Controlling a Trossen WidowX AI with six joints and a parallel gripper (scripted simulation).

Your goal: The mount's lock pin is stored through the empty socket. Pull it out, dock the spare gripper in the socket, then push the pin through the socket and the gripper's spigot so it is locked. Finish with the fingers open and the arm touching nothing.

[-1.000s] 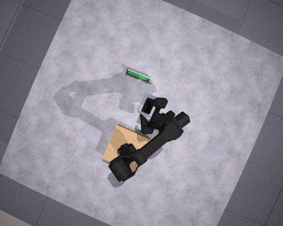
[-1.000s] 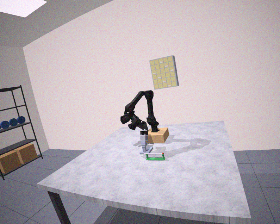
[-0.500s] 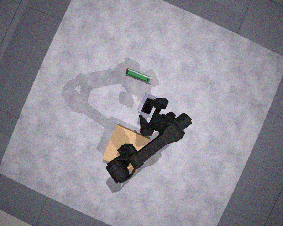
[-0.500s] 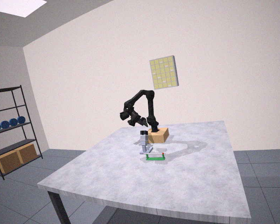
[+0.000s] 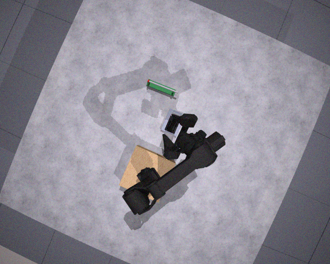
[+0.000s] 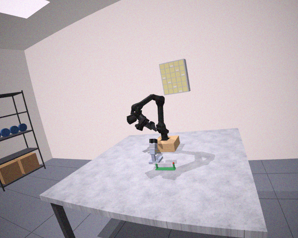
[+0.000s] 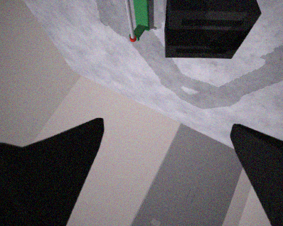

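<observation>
Now: the green cradle 21 cm below my gripper tip, 14 cm ahead of it and 12 cm to the left of it. Also, from my gripper tip: socket mount 19 cm below, 4 cm ahead, 1 cm to the right; spare gripper 12 cm below, 3 cm ahead, 1 cm to the right.
</observation>
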